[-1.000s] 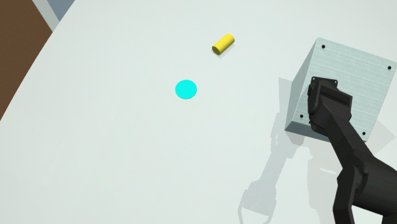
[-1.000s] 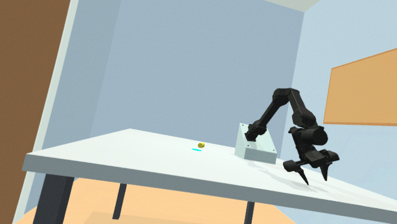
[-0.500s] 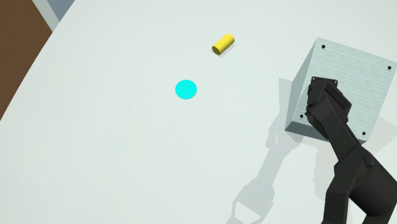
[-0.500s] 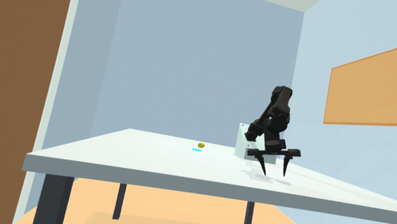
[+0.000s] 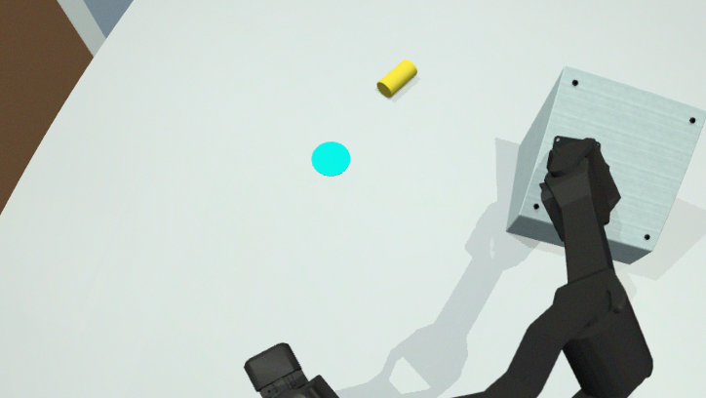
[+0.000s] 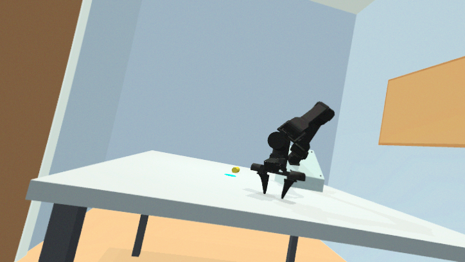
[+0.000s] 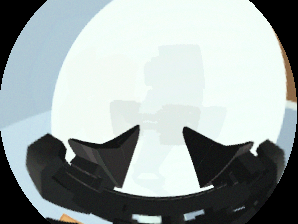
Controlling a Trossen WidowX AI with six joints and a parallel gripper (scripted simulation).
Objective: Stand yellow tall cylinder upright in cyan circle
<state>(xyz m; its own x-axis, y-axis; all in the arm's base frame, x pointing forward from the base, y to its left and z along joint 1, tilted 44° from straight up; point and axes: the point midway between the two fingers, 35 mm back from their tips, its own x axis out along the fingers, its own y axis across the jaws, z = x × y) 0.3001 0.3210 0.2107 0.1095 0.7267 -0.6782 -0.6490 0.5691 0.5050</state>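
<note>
Right now my gripper tip is 550 mm to the left of the yellow tall cylinder, 40 mm past it and 10 mm below it. The rest, counted from my gripper tip: cyan circle 390 mm to the right, 40 mm ahead.
</note>
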